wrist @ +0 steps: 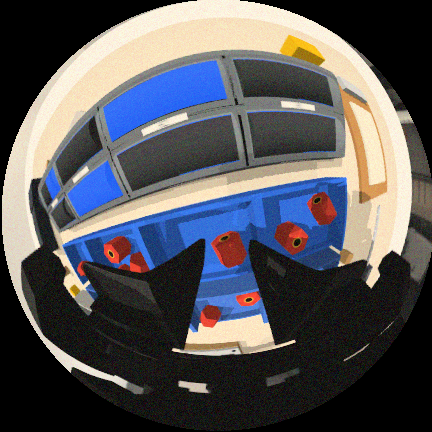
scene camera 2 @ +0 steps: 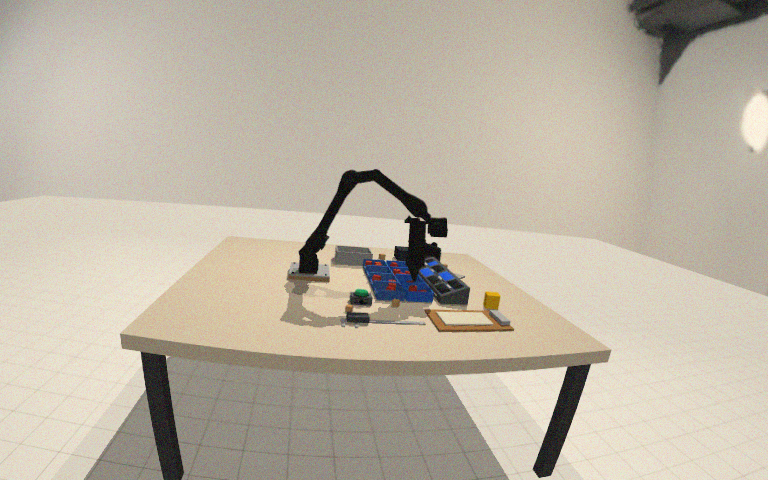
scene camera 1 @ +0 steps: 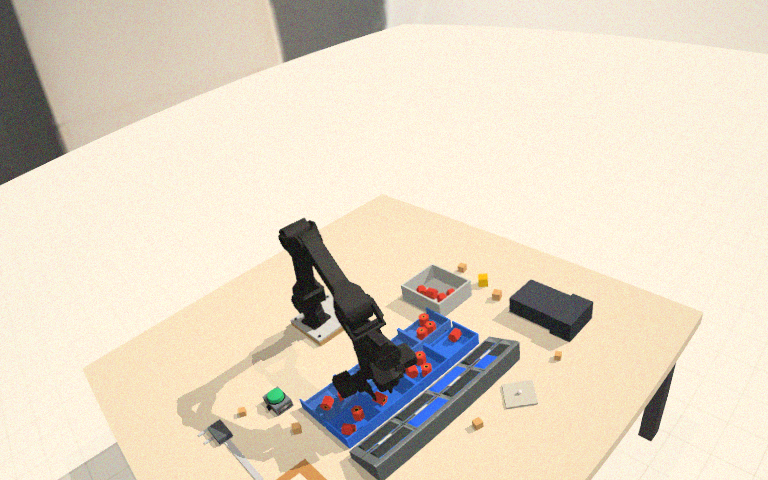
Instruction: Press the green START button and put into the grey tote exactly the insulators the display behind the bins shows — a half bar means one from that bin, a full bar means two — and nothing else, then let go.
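Places are measured from the arm's base along level axes (x right, y ahead, z up), in metres.
Pixels of known places: gripper, fingertip midpoint: point(wrist: 226, 244) point(scene camera 2: 414, 279) point(scene camera 1: 382, 396); arm's base, origin of the base link: point(scene camera 2: 307, 270) point(scene camera 1: 316, 319).
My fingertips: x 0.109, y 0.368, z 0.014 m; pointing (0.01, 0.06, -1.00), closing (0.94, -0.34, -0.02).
For each thing: its top centre in the pictures, then the offset to it from my fingertips. "pt": a spot on its surface instead.
- red insulator, middle of its top: point(wrist: 229, 255) point(scene camera 1: 379, 394) dx -0.001, dy -0.015, dz -0.006 m
- grey tote, middle of its top: point(scene camera 1: 435, 282) point(scene camera 2: 353, 249) dx -0.384, dy -0.154, dz +0.018 m
- green button, middle of its top: point(scene camera 1: 274, 393) point(scene camera 2: 361, 290) dx +0.154, dy -0.219, dz +0.004 m
- black box, middle of its top: point(scene camera 1: 550, 299) point(scene camera 2: 417, 248) dx -0.472, dy +0.164, dz +0.020 m
- yellow cube, middle of its top: point(scene camera 1: 482, 276) dx -0.503, dy -0.077, dz -0.009 m
- screwdriver-like tool, surface spot: point(scene camera 1: 219, 431) point(scene camera 2: 360, 315) pt dx +0.316, dy -0.252, dz -0.017 m
- clipboard, middle of its top: point(wrist: 374, 135) point(scene camera 2: 469, 315) dx +0.317, dy +0.076, dz -0.018 m
- yellow block, middle of its top: point(scene camera 2: 492, 293) dx +0.191, dy +0.218, dz +0.009 m
- pale plate, middle of its top: point(scene camera 1: 519, 393) point(wrist: 73, 129) dx -0.196, dy +0.242, dz -0.030 m
My gripper point(scene camera 1: 381, 392) point(scene camera 2: 415, 277) point(wrist: 226, 244) is open and empty, low over a middle compartment of the blue bins point(scene camera 1: 464, 327) point(wrist: 200, 225). A red insulator point(wrist: 230, 250) shows between its spread fingertips in the wrist view. Two insulators point(wrist: 291, 237) point(wrist: 321, 208) lie in the compartment to its right. The grey tote point(scene camera 1: 416, 297) point(scene camera 2: 352, 255) holds several red insulators point(scene camera 1: 431, 293). The grey display point(scene camera 1: 390, 461) point(wrist: 242, 137) shows two long blue bars point(scene camera 1: 428, 412) point(scene camera 1: 449, 379) and a shorter one point(scene camera 1: 485, 362). The green button point(scene camera 1: 275, 395) point(scene camera 2: 360, 292) stands beside the bins.
A black box point(scene camera 1: 549, 308) and a yellow cube point(scene camera 1: 482, 280) are beyond the tote. A screwdriver-like tool point(scene camera 1: 219, 431) point(scene camera 2: 357, 318) lies near the button. A clipboard point(scene camera 2: 464, 318) lies beside another yellow block point(scene camera 2: 491, 300) point(wrist: 302, 50). A pale plate point(scene camera 1: 519, 394) lies behind the display.
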